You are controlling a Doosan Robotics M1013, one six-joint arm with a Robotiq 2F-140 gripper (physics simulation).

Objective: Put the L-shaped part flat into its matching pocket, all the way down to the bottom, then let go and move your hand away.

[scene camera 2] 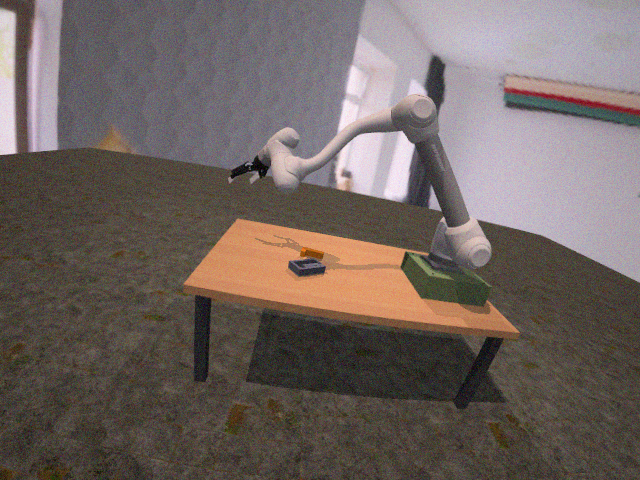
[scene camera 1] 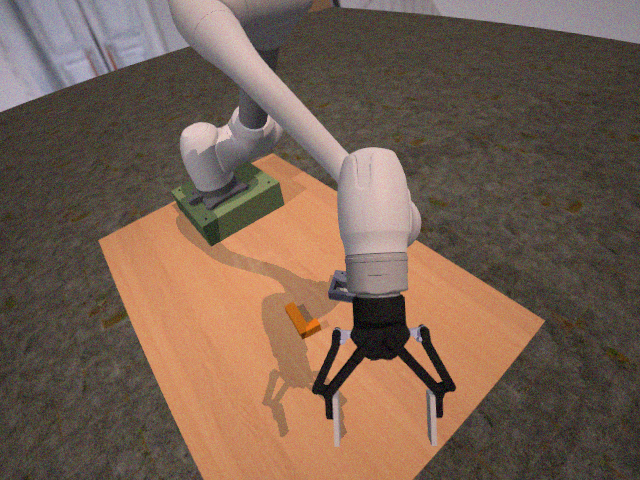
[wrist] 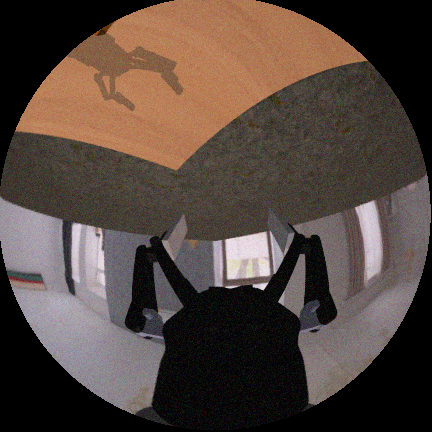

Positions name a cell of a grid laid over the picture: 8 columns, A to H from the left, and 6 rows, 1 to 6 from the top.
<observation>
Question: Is the gripper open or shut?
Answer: Open.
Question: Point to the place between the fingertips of the gripper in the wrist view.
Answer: E4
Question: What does the gripper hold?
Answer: Nothing.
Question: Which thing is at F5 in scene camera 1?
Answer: The gripper.
</observation>
